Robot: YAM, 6 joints.
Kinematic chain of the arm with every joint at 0, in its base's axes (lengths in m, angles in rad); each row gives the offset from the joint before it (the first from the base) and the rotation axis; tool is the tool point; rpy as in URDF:
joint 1: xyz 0 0 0.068 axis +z
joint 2: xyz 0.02 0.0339 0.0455 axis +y
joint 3: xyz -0.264 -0.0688 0 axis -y
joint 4: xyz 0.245 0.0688 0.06 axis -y
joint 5: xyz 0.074 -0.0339 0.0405 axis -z
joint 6: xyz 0.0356 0 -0.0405 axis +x
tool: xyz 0 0 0 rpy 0 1.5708 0
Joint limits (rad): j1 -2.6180..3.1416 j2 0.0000..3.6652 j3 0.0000..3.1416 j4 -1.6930..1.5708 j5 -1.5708..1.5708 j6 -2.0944..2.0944
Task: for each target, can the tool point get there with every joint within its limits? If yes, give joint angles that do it. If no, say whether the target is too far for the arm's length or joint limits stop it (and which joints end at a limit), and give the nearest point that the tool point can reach.
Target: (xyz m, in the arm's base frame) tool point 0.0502 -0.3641 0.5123
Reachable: yes | joints 1.6824 0.3336 1.8701 0.9570 0.2658 -0.1061
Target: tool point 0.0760 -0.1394 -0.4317
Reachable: no: joint limits stop it (at a limit: joint 2) | nearest point 0.0822 -0.1508 -0.3721 | short by 0.061 m
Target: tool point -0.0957 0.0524 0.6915
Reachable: yes | joints 2.4419 1.5245 2.3168 1.0775 -0.6517 -1.3597
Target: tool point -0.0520 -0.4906 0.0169
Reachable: yes | joints -1.7338 2.7111 1.4750 1.2877 -0.9182 -1.4301
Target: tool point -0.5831 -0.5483 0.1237
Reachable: no: too far | nearest point -0.4705 -0.4424 0.1217 | short by 0.155 m
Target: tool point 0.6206 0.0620 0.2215
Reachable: yes | joints 0.1271 2.8316 2.7693 -0.1012 0.5021 -1.2365
